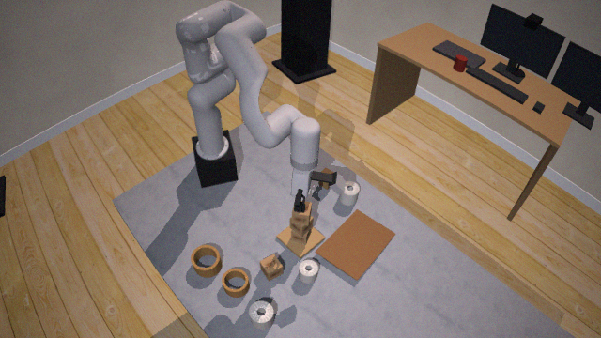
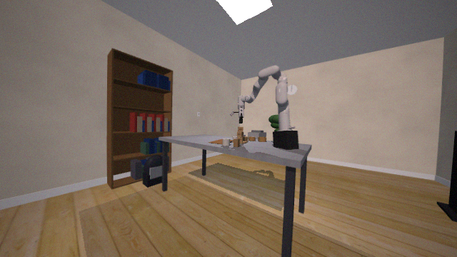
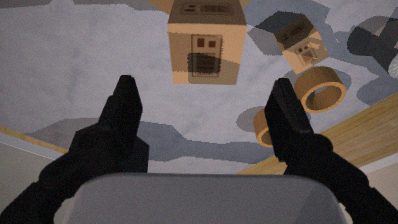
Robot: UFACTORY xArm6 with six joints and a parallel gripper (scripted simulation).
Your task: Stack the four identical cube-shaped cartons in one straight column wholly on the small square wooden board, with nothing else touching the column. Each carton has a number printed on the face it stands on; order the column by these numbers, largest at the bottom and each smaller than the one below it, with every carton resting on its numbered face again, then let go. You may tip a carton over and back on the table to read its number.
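Right now the carton is 7 cm ahead of my hand, 15 cm to the right of it and 19 cm below it. Also, from my hand: square wooden board: 22 cm below.
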